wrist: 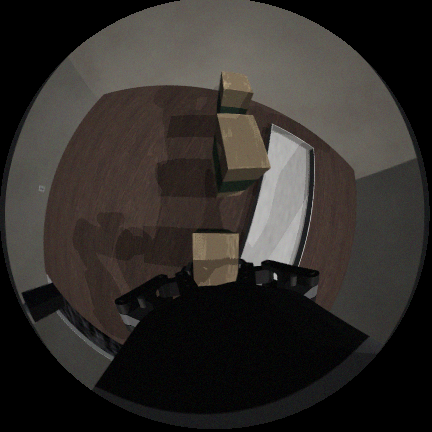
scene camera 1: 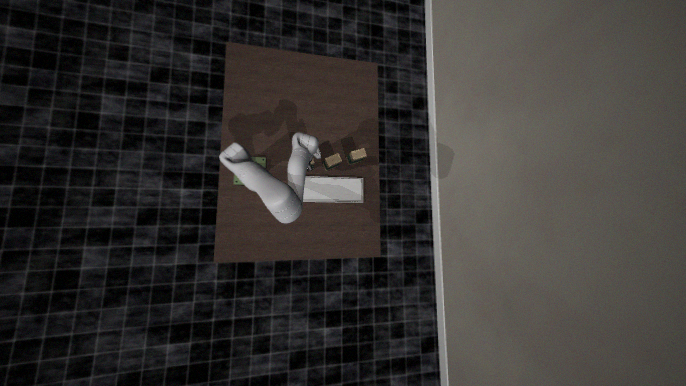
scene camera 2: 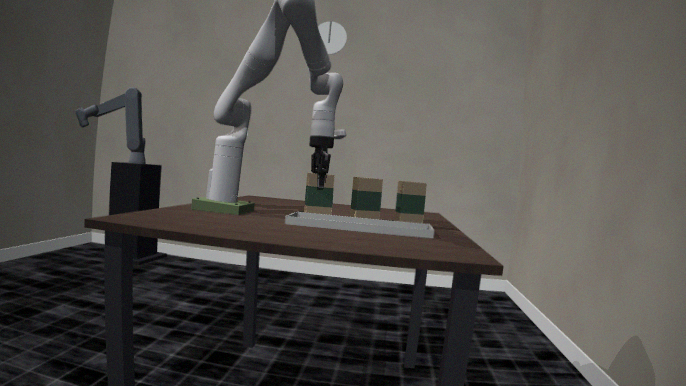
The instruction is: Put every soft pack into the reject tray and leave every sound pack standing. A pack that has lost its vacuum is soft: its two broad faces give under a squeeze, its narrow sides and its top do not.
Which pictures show the white reject tray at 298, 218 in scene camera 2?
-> The wrist view, scene camera 1 and scene camera 2: all of them.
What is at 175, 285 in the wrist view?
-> The gripper.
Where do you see a white reject tray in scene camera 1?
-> At 316, 189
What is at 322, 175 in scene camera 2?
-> The gripper.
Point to a white reject tray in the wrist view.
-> At 278, 224
